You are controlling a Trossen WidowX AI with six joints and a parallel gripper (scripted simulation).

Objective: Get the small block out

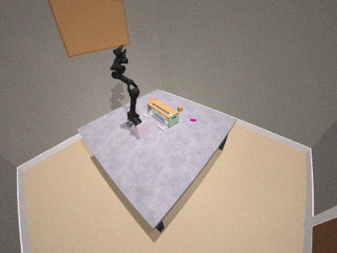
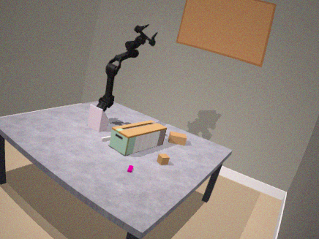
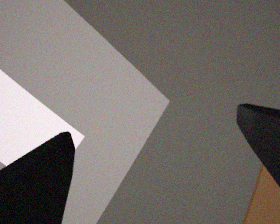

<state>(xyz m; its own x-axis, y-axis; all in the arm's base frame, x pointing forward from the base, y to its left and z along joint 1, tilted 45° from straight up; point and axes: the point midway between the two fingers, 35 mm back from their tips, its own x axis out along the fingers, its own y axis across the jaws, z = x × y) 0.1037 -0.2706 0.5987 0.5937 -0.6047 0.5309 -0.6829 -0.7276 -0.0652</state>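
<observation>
My gripper tip is now 70 cm above the box, 20 cm to the left of it and 15 cm short of it. Round my gripper tip: magenta piece (76 cm below, 53 cm to the right, 33 cm ahead); then tan block (68 cm below, 21 cm to the right, 16 cm ahead).
</observation>
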